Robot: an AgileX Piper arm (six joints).
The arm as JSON. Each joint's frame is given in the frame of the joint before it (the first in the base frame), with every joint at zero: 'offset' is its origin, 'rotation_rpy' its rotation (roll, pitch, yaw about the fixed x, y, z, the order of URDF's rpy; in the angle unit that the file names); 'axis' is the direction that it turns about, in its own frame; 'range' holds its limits. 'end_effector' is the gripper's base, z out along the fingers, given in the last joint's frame.
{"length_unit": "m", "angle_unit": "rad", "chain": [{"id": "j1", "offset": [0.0, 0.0, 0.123], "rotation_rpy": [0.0, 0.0, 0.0], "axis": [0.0, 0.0, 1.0], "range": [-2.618, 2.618]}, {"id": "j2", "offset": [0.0, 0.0, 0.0], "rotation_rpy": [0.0, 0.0, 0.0], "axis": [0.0, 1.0, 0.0], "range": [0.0, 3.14]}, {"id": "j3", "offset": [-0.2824, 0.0, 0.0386], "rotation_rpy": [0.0, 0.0, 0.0], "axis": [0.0, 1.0, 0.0], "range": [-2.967, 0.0]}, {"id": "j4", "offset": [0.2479, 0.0, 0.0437], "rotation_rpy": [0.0, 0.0, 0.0], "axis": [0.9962, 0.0, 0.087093], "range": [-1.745, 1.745]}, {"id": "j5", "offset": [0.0, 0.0, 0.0], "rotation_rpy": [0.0, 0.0, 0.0], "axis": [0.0, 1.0, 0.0], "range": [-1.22, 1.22]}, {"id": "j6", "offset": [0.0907, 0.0, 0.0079], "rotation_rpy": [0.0, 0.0, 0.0], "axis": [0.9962, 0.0, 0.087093], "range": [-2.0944, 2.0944]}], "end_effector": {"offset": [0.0, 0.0, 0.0], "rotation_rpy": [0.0, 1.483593, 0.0]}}
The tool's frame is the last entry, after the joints.
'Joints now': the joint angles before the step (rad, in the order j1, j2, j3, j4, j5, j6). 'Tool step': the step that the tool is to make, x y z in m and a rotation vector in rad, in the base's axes. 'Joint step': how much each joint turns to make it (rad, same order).
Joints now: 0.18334, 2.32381, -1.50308, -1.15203, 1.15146, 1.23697
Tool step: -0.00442, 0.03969, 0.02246, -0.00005, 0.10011, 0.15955
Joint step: 0.08958, -0.05853, -0.00001, 0.04724, 0.00529, -0.18602
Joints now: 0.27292, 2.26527, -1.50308, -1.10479, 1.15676, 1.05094
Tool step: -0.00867, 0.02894, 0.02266, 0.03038, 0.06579, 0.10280
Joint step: 0.06475, -0.06341, 0.00001, 0.07364, 0.00405, -0.14329
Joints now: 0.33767, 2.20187, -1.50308, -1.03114, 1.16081, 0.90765
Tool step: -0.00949, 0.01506, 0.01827, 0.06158, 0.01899, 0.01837
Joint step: 0.03289, -0.05562, 0.00106, 0.08552, 0.00851, -0.06035
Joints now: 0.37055, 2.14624, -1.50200, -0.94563, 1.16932, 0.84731
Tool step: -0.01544, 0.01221, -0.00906, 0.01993, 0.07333, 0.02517
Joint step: 0.03498, -0.01423, 0.05241, 0.05591, 0.00000, -0.03030
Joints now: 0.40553, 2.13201, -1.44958, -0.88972, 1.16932, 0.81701
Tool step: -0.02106, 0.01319, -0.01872, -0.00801, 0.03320, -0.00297
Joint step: 0.05124, 0.00001, 0.08576, 0.00969, -0.00243, 0.07121
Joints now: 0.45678, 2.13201, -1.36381, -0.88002, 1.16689, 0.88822
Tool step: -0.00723, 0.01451, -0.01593, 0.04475, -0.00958, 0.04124
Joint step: 0.03620, 0.01539, 0.03687, 0.00226, -0.07252, 0.05020
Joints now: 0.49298, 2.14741, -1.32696, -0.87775, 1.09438, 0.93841
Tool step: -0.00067, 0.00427, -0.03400, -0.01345, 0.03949, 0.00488
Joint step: 0.00933, 0.08611, 0.00121, -0.01039, -0.03069, 0.03922
